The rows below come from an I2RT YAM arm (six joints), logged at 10 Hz.
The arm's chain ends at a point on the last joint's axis. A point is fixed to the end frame.
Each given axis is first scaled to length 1.
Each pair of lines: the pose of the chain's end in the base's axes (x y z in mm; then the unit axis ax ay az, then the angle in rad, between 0 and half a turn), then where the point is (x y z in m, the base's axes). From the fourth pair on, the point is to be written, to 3 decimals.
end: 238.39 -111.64 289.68 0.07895 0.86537 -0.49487 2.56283
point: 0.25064 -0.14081 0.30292
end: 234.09 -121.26 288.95 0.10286 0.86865 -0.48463 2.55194
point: 0.24516 -0.15114 0.30162
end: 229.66 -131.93 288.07 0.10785 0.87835 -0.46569 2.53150
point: 0.24091 -0.16213 0.29979
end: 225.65 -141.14 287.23 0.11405 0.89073 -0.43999 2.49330
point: 0.237 -0.172 0.298
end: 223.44 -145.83 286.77 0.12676 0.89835 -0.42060 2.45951
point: 0.235 -0.177 0.297
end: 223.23 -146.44 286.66 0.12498 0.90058 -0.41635 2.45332
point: 0.235 -0.177 0.296
